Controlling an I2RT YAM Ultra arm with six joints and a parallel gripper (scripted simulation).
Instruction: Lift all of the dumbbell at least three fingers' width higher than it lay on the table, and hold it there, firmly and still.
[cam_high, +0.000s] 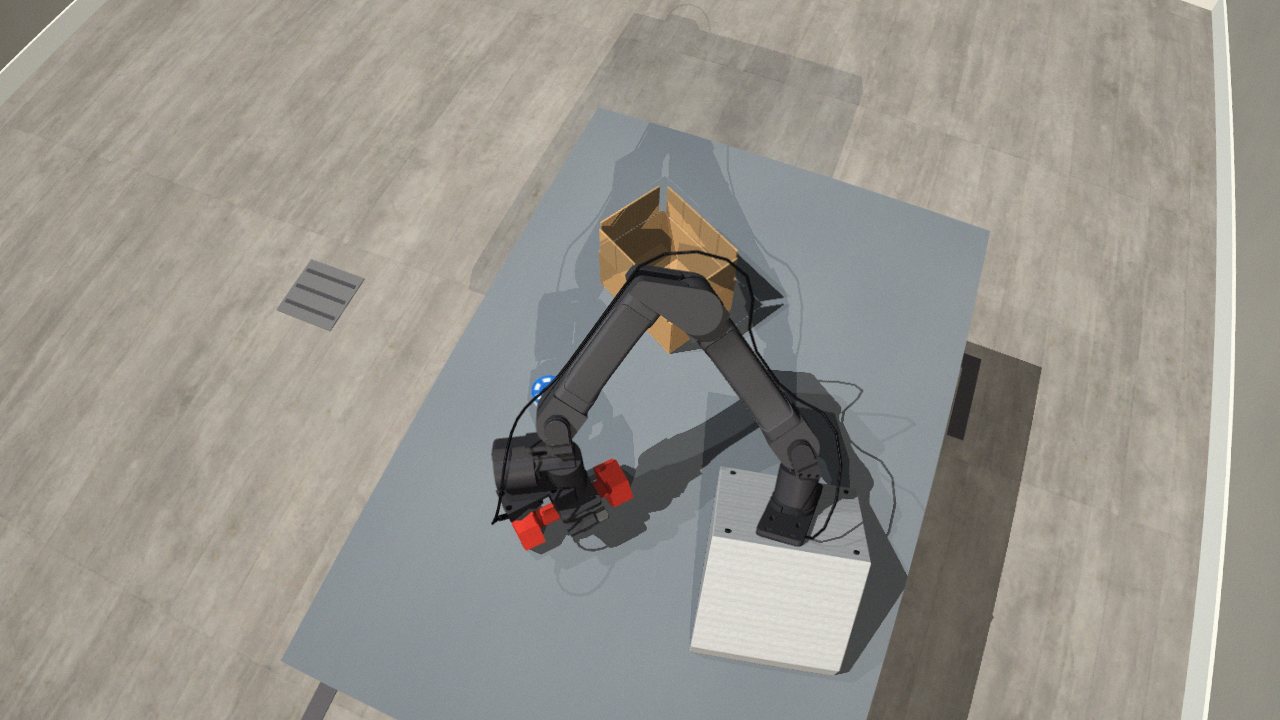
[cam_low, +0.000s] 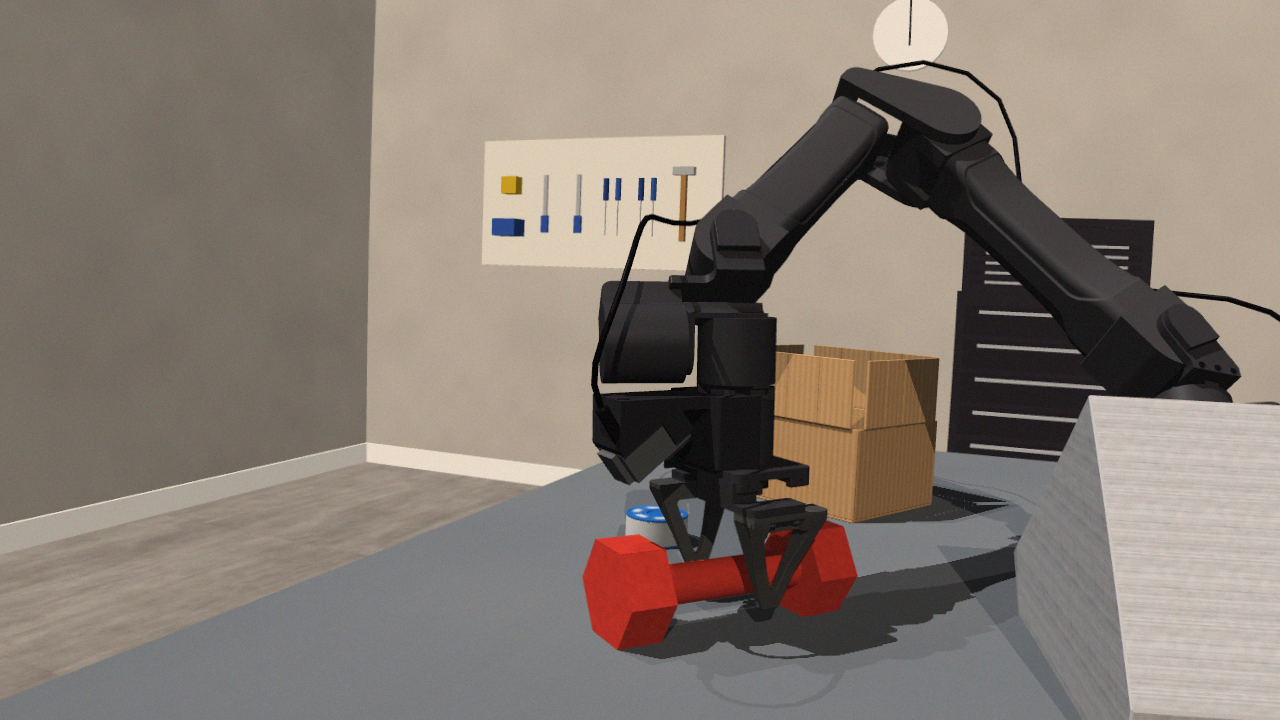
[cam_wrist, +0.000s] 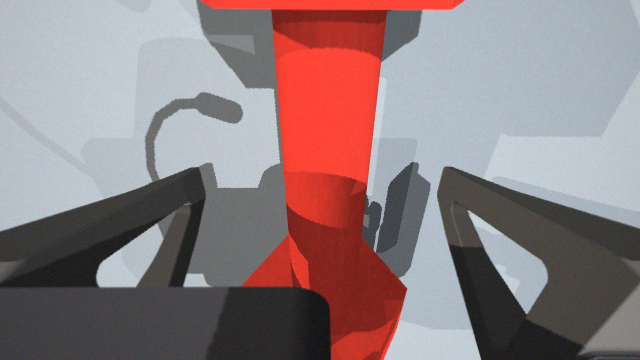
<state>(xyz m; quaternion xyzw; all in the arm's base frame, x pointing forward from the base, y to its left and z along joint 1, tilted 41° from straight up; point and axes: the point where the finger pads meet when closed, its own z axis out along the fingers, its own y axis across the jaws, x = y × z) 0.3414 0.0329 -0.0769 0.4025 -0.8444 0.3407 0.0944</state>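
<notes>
My gripper is now 1 cm short of the red dumbbell.
</notes>
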